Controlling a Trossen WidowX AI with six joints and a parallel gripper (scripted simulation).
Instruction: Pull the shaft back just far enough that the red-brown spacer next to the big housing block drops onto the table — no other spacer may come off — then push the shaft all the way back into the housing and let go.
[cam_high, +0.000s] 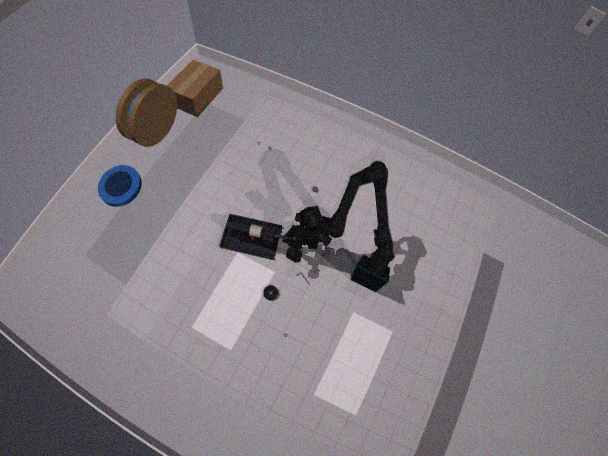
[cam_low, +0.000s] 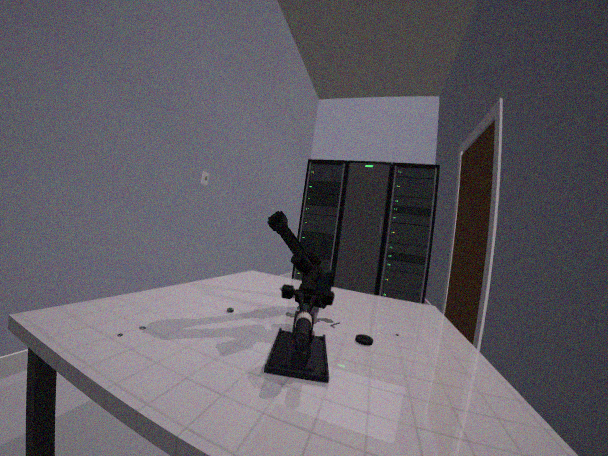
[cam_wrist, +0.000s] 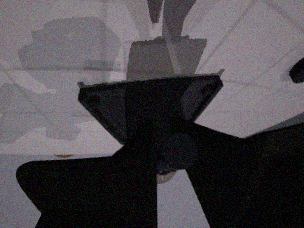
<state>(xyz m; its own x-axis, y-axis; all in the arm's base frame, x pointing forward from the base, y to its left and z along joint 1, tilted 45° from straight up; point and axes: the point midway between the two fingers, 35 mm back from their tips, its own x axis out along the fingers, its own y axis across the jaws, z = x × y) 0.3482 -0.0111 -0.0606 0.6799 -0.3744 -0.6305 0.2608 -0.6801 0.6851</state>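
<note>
My gripper tip is 60 mm short of the grey shaft, 20 mm to the right of it and 30 mm below it. The rest, counted from my gripper tip: dark fixture plate: 140 mm ahead, 40 mm to the left, 10 mm below; red-brown spacer: 120 mm ahead, 30 mm to the left, 30 mm below; bent key: 130 mm behind, 80 mm to the left, 50 mm below.
</note>
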